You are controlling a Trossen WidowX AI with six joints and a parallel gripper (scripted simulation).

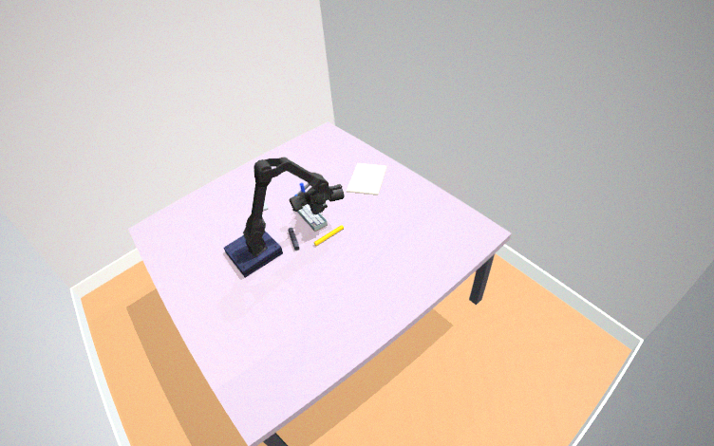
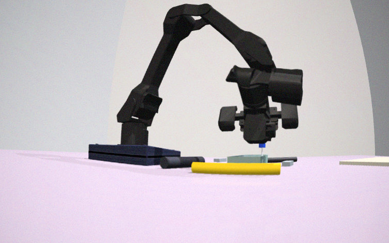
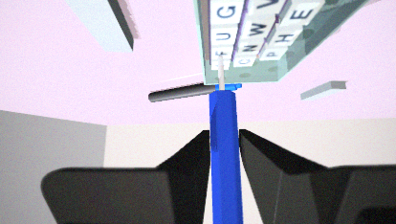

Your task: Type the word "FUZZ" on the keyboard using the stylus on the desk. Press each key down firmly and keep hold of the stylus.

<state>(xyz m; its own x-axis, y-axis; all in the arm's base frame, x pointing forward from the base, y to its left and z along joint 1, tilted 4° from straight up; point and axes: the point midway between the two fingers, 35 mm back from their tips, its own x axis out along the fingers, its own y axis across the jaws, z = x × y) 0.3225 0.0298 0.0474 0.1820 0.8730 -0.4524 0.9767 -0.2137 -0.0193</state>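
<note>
The blue pen is 3 cm ahead of my gripper tip, 9 cm to the left of it and 7 cm below it. Also, from my gripper tip: dark cylinder: 18 cm behind, 11 cm to the right, 6 cm below; blue stylus: 1 cm below; thin grey tip: 5 cm below.
</note>
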